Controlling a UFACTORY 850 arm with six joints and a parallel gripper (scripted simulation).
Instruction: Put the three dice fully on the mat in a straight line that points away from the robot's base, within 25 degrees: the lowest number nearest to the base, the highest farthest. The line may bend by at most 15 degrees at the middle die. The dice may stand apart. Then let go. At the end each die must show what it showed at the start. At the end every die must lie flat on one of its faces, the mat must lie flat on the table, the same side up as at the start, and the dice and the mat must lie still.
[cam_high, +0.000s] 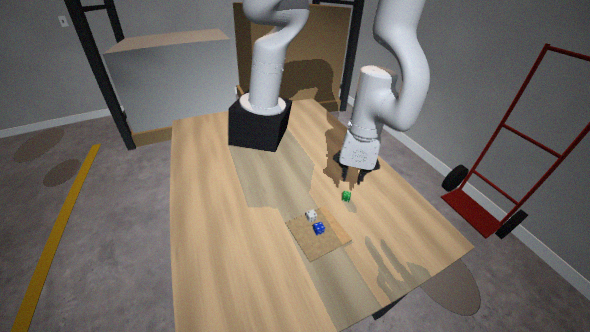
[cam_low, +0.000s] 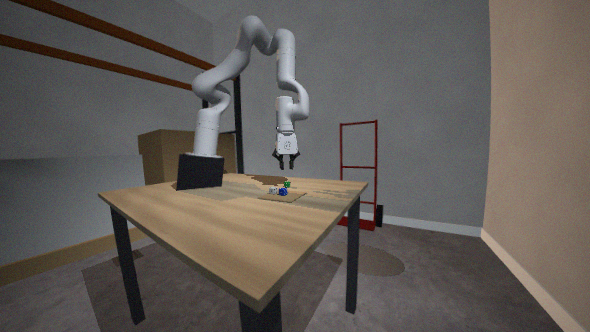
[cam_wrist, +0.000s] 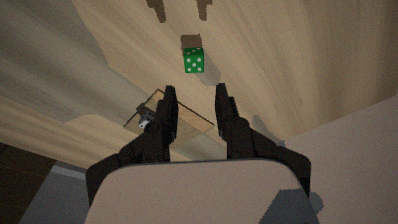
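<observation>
My hand is 9 cm above the green die. The rest, counted from my hand: white die 5 cm ahead, 14 cm to the right, 9 cm below; then blue die 10 cm ahead, 13 cm to the right, 9 cm below; then tan mat 10 cm ahead, 13 cm to the right, 10 cm below.
</observation>
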